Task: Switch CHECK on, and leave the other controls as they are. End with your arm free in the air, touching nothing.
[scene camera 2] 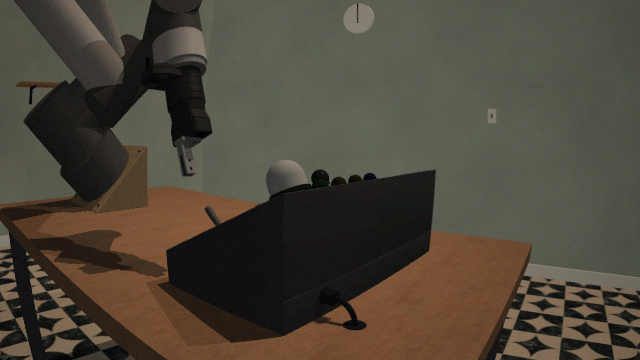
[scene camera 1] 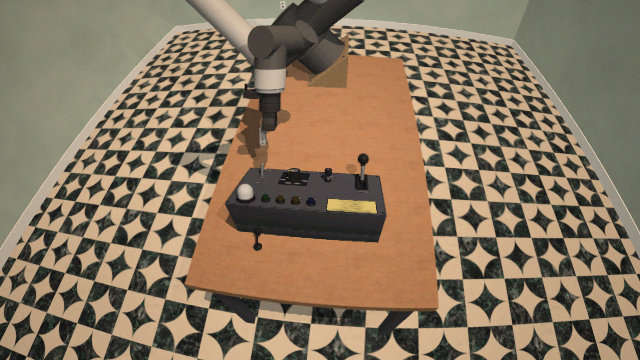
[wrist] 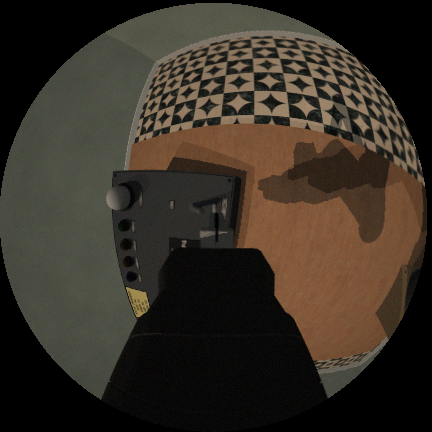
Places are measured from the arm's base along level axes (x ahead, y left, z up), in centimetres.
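Pixels of known places: gripper, fingertip midpoint: [scene camera 2: 189, 175] [scene camera 1: 263, 144] [wrist: 215, 221]; arm's base, link origin: [scene camera 2: 104, 175] [scene camera 1: 328, 58].
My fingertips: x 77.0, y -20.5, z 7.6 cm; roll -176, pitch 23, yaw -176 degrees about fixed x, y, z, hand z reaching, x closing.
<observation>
Ahead of a thing's pixels: the offset from my fingertips to its top centre. "spot": to the spot under its first point.
My gripper [scene camera 1: 263, 144] [scene camera 2: 188, 174] [wrist: 215, 221] is shut and empty, in the air above the low edge of the dark control panel [scene camera 1: 305, 222] [scene camera 2: 360, 225] [wrist: 155, 185]. A grey toggle lever @[spot: dx +7.1, dy +0.1, dz -6.2 cm] [scene camera 1: 262, 170] [scene camera 2: 213, 215] [wrist: 210, 203] stands near that edge, at the left end in scene camera 1. The fingertips are apart from it, higher up. In scene camera 2 the lever leans towards the arm's side. A small ON mark @[spot: dx +12.2, dy -0.4, dz -6.3 cm] [wrist: 172, 204] lies on the panel on the side of the white dome. The name plates are too small or dark to read CHECK.
The panel also bears a white dome @[spot: dx +23.6, dy -0.9, dz +3.0 cm] [scene camera 1: 245, 192] [scene camera 2: 286, 178] [wrist: 119, 198], several round coloured buttons, a rotary selector @[dx +8.0, dy +11.8, dz -4.4 cm] [scene camera 1: 294, 175], a small black knob @[dx +7.6, dy +23.8, dz -3.7 cm] [scene camera 1: 328, 174], a tall ball-topped lever @[dx +2.9, dy +36.0, dz -1.0 cm] [scene camera 1: 363, 159] and a yellow label @[spot: dx +24.4, dy +31.6, dz -0.9 cm] [scene camera 1: 351, 206] [wrist: 138, 301]. A cable @[spot: dx +30.9, dy +0.8, dz -14.8 cm] [scene camera 1: 257, 240] [scene camera 2: 350, 309] leaves the back.
</observation>
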